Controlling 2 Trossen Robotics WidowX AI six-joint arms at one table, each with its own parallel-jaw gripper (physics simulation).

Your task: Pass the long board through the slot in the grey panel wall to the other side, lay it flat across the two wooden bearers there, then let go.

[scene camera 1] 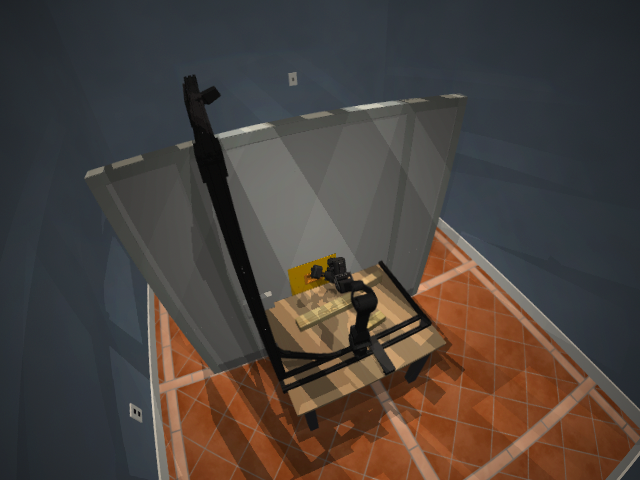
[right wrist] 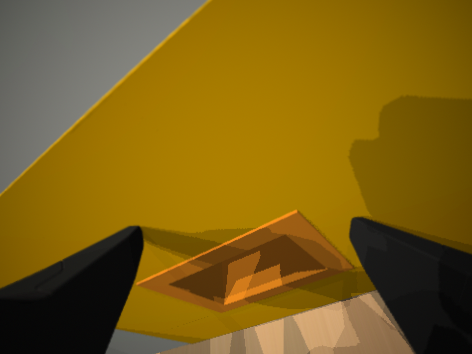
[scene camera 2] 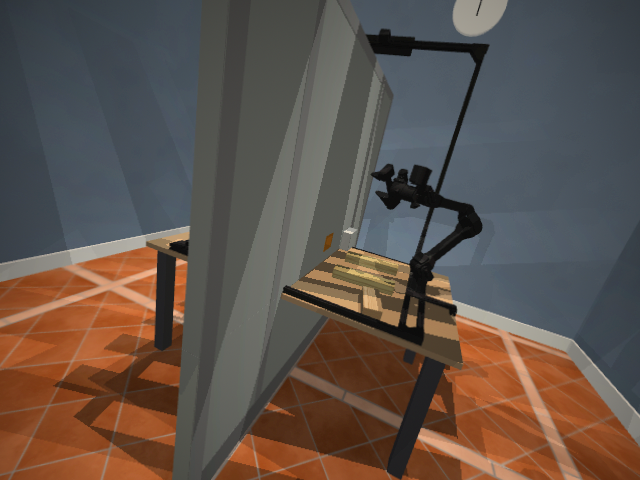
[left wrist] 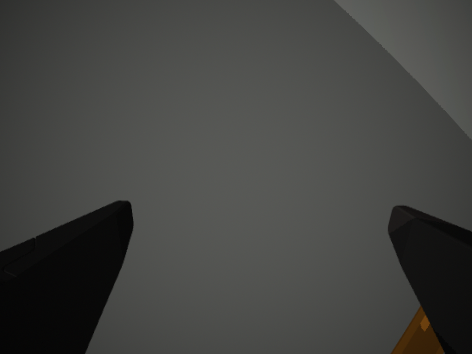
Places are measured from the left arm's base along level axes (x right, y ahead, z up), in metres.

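Pixels of known places: left gripper, between the fingertips: (scene camera 2: 373, 182) (left wrist: 263, 216); right gripper, between the fingertips: (right wrist: 248, 231); left arm's base, origin of its link: (scene camera 2: 416, 289); right arm's base, origin of its link: (scene camera 1: 359, 350).
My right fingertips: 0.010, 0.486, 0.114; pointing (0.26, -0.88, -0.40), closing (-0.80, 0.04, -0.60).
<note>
For each thing: its top centre in the pictures, then the offset to it from my right fingertips, as dx, dy, dz. "pt": a spot on its surface instead.
- orange-edged slot, a spot on its surface: (right wrist: 317, 245) pt -0.017, -0.001, -0.036
- paler wood piece, centre of its top: (scene camera 2: 371, 297) -0.273, -0.340, -0.096
- long wooden piece, centre of its top: (scene camera 1: 326, 309) +0.038, +0.176, -0.094
- small white block, a spot on its surface: (scene camera 2: 348, 237) pt +0.260, -0.092, -0.056
The grey panel wall (scene camera 1: 320, 206) (scene camera 2: 341, 129) (left wrist: 225, 125) has an orange-edged slot (scene camera 1: 308, 280) (scene camera 2: 328, 242) (right wrist: 317, 245). In scene camera 2, two yellowish wooden bars (scene camera 2: 372, 261) (scene camera 2: 361, 279), which look like the bearers, lie side by side, with a paler wood piece (scene camera 2: 371, 301) beside them. In scene camera 1, a long wooden piece (scene camera 1: 323, 314) and another (scene camera 1: 376, 320), partly behind the arm, lie on the table; which is the board I cannot tell. My left gripper (scene camera 2: 375, 184) (left wrist: 263, 216) is open above its table, facing the wall. My right gripper (right wrist: 248, 231) is open and empty before the slot.
A yellow plate (scene camera 1: 298, 281) (right wrist: 225, 125) surrounds the slot on the right arm's side. Wooden tables (scene camera 1: 356, 379) (scene camera 2: 447, 346) stand on both sides of the wall. Black frames with tall posts (scene camera 1: 240, 258) (scene camera 2: 457, 126) rise from them. A small white block (scene camera 2: 348, 237) is by the wall.
</note>
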